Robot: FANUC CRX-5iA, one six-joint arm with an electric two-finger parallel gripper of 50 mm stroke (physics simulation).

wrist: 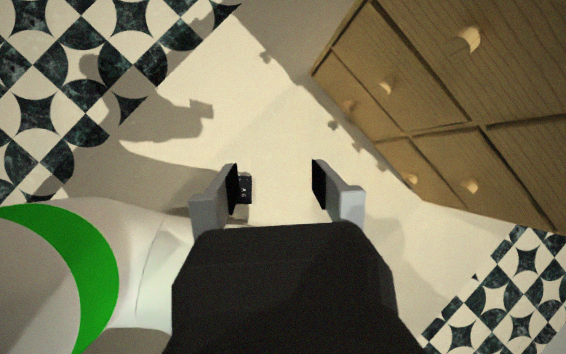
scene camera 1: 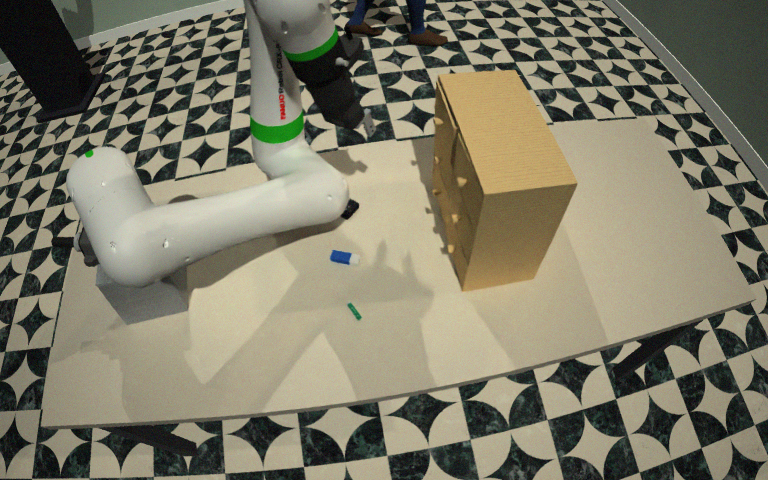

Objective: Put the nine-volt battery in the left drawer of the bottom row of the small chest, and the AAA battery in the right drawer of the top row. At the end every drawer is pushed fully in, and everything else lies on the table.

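Places are measured from the arm's base along level axes (x ahead, y left, z up), in millimetres.
Pixels of known places: gripper, between the fingertips: (wrist: 275,176) (scene camera 1: 360,128).
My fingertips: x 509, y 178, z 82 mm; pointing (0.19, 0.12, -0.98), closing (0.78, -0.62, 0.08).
Observation:
Ahead of a thing's pixels: the offset from my fingertips to its top centre. Level surfaces: height alone.
The nine-volt battery @(dx -47, dy -9, dz -242 mm) (scene camera 1: 350,209) (wrist: 245,189) is black and lies on the table. In the scene view it is beside the arm's elbow, partly hidden by it; in the wrist view it shows by the left finger, well below it. A small green cylinder @(dx -48, dy -278, dz -249 mm) (scene camera 1: 353,311), seemingly the AAA battery, lies nearer the table's front edge. The small wooden chest (scene camera 1: 512,135) (wrist: 505,85) stands at the right, its knobbed drawer fronts facing the arm. The fronts in the wrist view look about flush; small gaps cannot be judged. My gripper (scene camera 1: 369,122) (wrist: 275,176) is open and empty, high above the table, left of the chest.
A blue block with a white end @(dx -61, dy -146, dz -246 mm) (scene camera 1: 343,257) lies between the two batteries. The pale table @(dz -260 mm) (scene camera 1: 651,226) extends behind and beside the chest. The arm's white lower links (scene camera 1: 226,223) pass low over the table at the left. A person's feet show behind the table.

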